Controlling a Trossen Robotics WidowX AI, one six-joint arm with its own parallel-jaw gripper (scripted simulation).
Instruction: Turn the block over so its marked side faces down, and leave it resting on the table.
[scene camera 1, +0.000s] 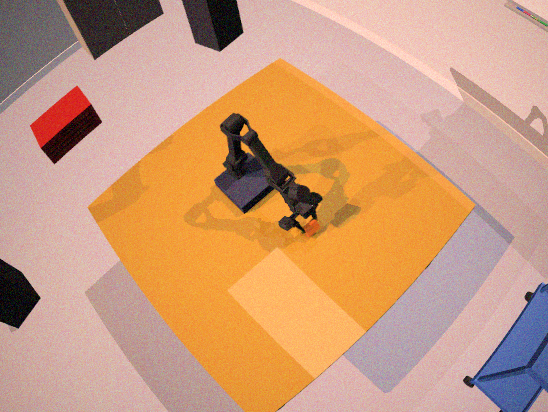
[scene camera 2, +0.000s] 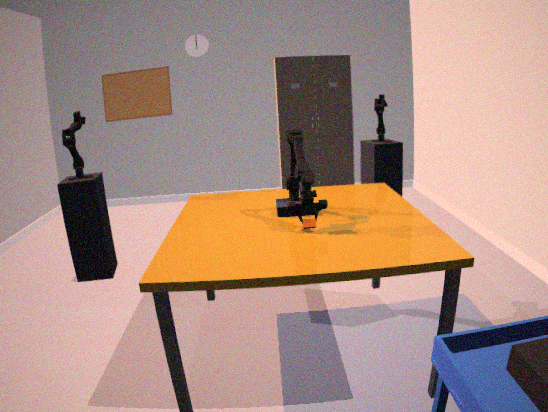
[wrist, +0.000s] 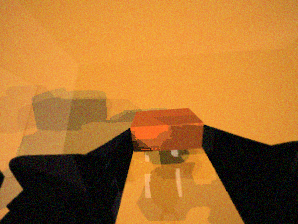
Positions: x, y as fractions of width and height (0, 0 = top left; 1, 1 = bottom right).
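I see my gripper (scene camera 1: 0.57, 0.55), and the wrist view shows it too (wrist: 0.56, 0.58). It is carrying a block (wrist: 0.58, 0.58).
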